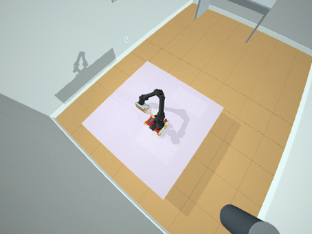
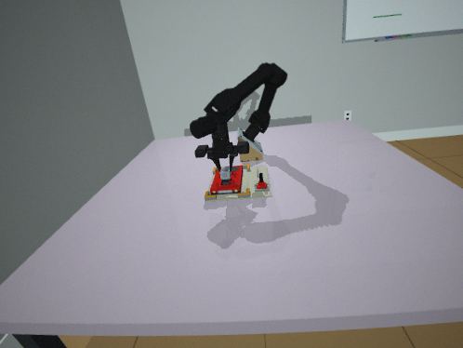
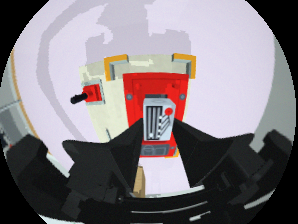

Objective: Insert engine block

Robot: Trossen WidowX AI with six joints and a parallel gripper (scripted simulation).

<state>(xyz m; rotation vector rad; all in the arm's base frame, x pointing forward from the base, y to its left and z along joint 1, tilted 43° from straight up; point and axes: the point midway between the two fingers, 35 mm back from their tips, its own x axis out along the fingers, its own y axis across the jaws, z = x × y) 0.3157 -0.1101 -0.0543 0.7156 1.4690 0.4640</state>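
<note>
My gripper tip is now 10 mm above the engine block. Also, from my gripper tip: cream base plate 20 mm behind, 30 mm to the left, 50 mm below; then black upright stick 50 mm ahead, 120 mm to the left, 30 mm below.
</note>
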